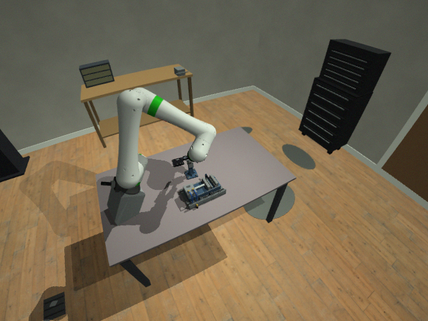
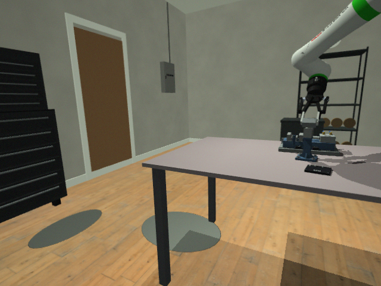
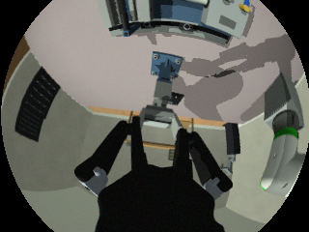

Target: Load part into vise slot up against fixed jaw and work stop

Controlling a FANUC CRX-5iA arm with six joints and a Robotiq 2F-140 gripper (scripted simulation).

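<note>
My gripper is now 10 mm to the right of the part and 10 mm above it. The rest, counted from my hand: air cylinder 90 mm behind, 200 mm to the right, 130 mm below; vise 10 mm ahead, 190 mm to the right, 160 mm below; black infeed plate 50 mm behind, 200 mm to the left, 200 mm below.
</note>
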